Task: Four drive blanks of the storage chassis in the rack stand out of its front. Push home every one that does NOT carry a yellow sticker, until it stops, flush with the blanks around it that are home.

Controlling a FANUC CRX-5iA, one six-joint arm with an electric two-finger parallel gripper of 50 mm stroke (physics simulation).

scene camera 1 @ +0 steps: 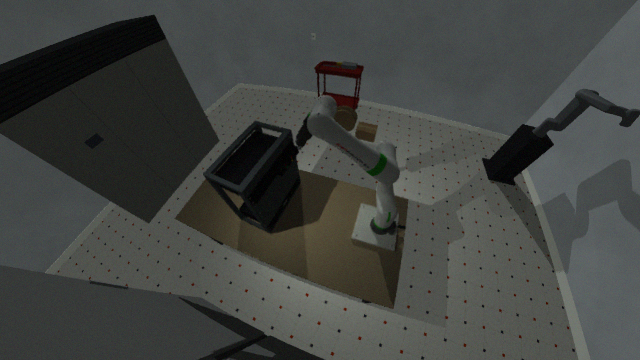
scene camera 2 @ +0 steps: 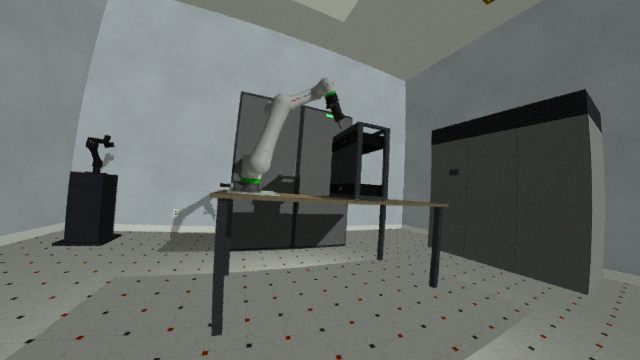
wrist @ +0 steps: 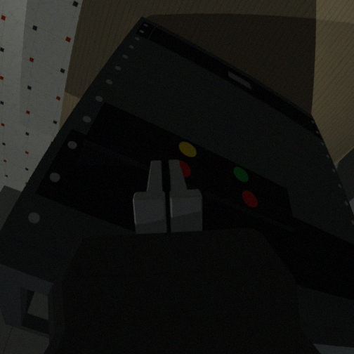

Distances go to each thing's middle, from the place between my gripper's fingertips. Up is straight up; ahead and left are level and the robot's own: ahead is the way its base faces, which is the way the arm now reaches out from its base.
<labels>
My hand is 250 mm above the rack (scene camera 1: 263, 171), 240 mm short of it and 130 mm to the right of it.
</labels>
